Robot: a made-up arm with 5 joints. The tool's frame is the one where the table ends. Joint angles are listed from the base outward.
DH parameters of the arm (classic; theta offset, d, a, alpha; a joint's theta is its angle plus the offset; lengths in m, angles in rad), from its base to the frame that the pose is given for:
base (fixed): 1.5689 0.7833 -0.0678 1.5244
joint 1: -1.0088 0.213 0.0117 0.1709
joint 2: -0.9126 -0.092 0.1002 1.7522
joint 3: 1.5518 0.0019 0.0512 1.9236
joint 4: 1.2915 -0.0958 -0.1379 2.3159
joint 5: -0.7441 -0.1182 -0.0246 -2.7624
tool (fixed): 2.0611 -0.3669 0 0
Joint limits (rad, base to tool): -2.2..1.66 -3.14..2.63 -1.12..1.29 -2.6..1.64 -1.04..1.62
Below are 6 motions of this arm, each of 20 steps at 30 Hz.
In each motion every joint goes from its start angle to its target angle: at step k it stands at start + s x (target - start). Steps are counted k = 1, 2, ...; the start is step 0. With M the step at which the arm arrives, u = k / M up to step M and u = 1 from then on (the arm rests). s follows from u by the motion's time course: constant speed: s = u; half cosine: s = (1 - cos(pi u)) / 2; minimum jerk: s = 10 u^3 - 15 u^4 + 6 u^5.
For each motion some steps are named. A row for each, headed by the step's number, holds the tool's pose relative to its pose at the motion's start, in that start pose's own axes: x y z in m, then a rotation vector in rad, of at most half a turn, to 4 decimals.
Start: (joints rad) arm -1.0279 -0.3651 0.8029 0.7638 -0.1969
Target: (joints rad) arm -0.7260 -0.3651 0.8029 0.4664 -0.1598
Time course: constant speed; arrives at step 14
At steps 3, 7, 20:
3: -0.0082 -0.0084 -0.0039 0.0017 0.0268 -0.0582
7: -0.0204 -0.0204 -0.0090 -0.0012 0.0637 -0.1354
20: -0.0453 -0.0432 -0.0168 -0.0204 0.1312 -0.2683

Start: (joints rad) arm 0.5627 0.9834 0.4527 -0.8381 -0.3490
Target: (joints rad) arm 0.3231 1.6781 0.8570 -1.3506 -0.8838
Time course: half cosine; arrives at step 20
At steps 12, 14, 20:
12: 0.1194 -0.0491 0.0781 -0.2695 -0.3193 0.3598
14: 0.1411 -0.0474 0.0985 -0.3231 -0.3799 0.4531
20: 0.1693 -0.0372 0.1285 -0.3987 -0.4642 0.5993

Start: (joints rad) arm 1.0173 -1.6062 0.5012 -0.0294 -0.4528
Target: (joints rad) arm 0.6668 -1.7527 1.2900 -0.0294 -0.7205
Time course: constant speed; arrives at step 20
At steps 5, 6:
5: 0.0663 -0.0413 0.0395 -0.1266 -0.1961 0.1086
6: 0.0786 -0.0491 0.0495 -0.1538 -0.2343 0.1279

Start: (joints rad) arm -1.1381 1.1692 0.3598 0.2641 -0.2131
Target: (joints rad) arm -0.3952 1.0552 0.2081 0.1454 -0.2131
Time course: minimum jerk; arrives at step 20
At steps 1, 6, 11, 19, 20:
1: -0.0002 0.0000 -0.0001 0.0002 0.0007 -0.0002
6: -0.0289 0.0035 -0.0134 0.0203 0.0988 -0.0337
11: -0.1090 0.0145 -0.0340 0.0647 0.3591 -0.1344
19: -0.1857 0.0275 -0.0338 0.0924 0.6039 -0.2436
20: -0.1859 0.0275 -0.0337 0.0924 0.6046 -0.2439

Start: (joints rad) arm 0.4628 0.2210 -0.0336 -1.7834 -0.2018
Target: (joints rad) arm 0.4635 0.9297 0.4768 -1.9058 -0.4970
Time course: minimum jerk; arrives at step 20
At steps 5, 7, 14, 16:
5: 0.0259 0.0047 0.0123 -0.0181 -0.0813 0.0561
7: 0.0563 0.0141 0.0300 -0.0407 -0.1817 0.1335
14: 0.1464 0.1044 0.1213 -0.1331 -0.5872 0.5641
16: 0.1523 0.1268 0.1357 -0.1466 -0.6477 0.6508

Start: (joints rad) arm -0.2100 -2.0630 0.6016 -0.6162 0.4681
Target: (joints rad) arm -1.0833 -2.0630 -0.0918 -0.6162 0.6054
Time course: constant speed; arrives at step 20
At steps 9, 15, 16, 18, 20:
9: -0.1255 0.0713 0.0039 0.2903 0.3879 -0.1513
15: -0.2042 0.1265 0.0488 0.4888 0.6523 -0.1745
16: -0.2164 0.1348 0.0594 0.5219 0.6959 -0.1719
18: -0.2398 0.1499 0.0832 0.5879 0.7822 -0.1612
20: -0.2618 0.1627 0.1097 0.6535 0.8670 -0.1427

